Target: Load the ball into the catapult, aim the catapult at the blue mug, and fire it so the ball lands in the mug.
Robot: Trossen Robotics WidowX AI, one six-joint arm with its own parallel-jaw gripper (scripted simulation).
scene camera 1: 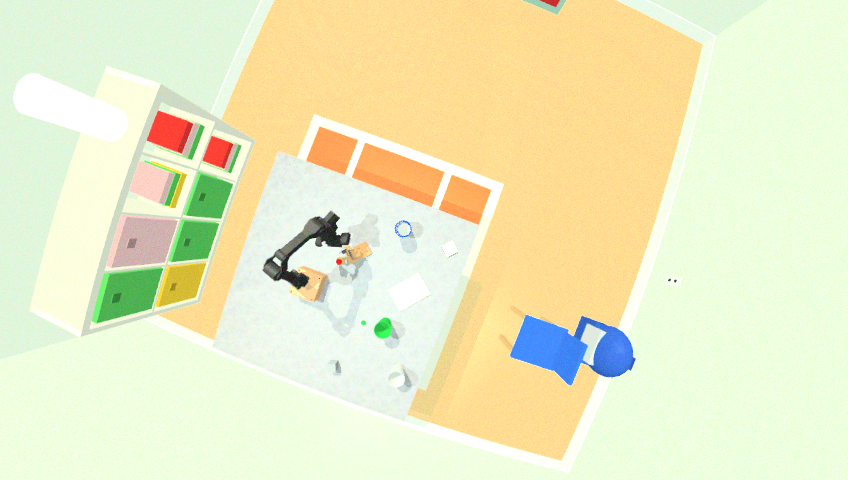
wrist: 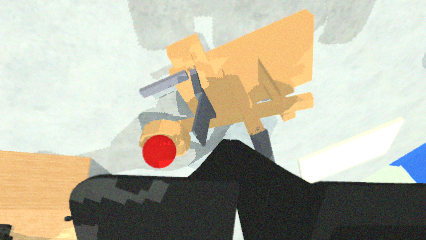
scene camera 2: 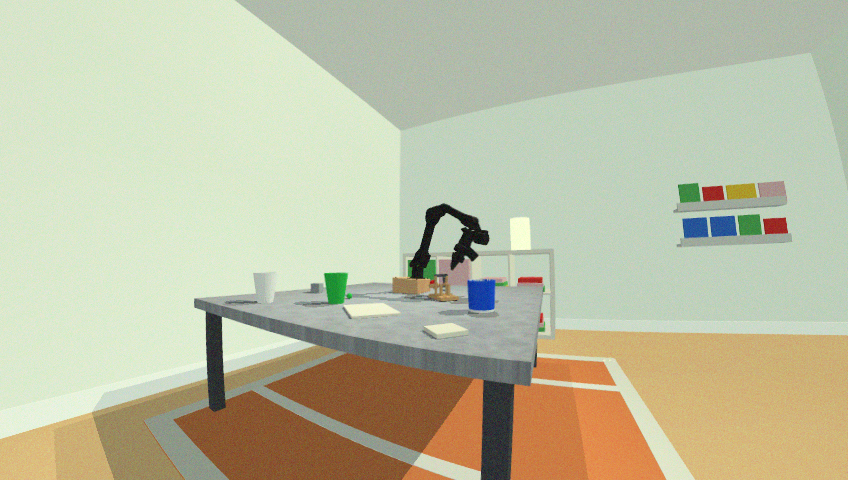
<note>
My gripper is shut and holds nothing. I also see a red ball and a blue mug.
</note>
